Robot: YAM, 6 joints.
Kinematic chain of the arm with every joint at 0, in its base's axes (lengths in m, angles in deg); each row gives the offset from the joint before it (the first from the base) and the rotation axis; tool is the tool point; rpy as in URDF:
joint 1: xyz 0 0 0.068 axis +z
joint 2: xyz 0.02 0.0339 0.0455 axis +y
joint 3: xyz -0.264 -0.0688 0 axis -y
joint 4: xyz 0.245 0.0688 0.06 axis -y
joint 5: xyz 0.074 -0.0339 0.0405 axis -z
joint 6: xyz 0.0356 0 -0.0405 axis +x
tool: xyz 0 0 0 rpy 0 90 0
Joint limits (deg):
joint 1: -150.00..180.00
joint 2: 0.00..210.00
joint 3: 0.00..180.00
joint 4: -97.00..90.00
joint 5: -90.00..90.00
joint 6: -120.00..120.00
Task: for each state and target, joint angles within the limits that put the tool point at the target. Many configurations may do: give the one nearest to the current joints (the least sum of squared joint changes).
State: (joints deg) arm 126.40 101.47 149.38 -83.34 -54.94 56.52
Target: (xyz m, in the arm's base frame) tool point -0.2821 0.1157 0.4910
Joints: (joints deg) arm 152.15 104.51 141.63 -88.86 -55.91 56.52
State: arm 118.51 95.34 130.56 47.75 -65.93 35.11
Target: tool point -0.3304 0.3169 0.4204
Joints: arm 132.02 115.67 106.29 44.45 -69.54 35.11
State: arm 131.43 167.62 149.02 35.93 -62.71 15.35
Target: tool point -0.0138 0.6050 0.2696
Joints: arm 88.49 161.68 154.92 33.65 -56.63 15.35
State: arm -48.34 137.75 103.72 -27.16 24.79 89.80
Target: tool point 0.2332 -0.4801 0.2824
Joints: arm -62.48 129.84 120.17 -19.49 25.01 89.80
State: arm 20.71 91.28 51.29 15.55 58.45 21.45
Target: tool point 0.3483 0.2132 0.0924
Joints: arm 35.48 122.20 62.57 17.87 53.36 21.45
